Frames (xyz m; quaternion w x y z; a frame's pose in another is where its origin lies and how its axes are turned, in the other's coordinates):
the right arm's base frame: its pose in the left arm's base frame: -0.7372 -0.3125 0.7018 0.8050 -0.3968 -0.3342 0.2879
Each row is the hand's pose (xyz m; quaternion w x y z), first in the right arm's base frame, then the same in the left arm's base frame.
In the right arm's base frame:
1: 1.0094 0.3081 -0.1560 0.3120 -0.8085 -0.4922 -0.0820
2: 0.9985 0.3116 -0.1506 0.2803 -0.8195 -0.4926 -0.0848
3: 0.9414 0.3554 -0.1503 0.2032 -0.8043 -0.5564 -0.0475
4: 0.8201 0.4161 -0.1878 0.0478 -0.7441 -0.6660 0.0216
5: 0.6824 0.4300 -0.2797 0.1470 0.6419 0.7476 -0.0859
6: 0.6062 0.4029 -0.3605 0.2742 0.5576 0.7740 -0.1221
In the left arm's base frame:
1: -0.0621 0.5134 0.6861 0.2105 0.6055 0.7658 0.0511
2: -0.0736 0.5097 0.6824 0.2397 0.6007 0.7598 0.0660
3: -0.1174 0.4910 0.6284 0.3278 0.5520 0.7662 0.0278
4: -0.1748 0.4174 0.5231 0.4856 0.4334 0.7577 -0.0467
5: -0.1912 0.2832 0.4265 0.6476 0.2719 0.7034 -0.1090
6: -0.1705 0.1776 0.3881 0.7358 0.1580 0.6435 -0.1401

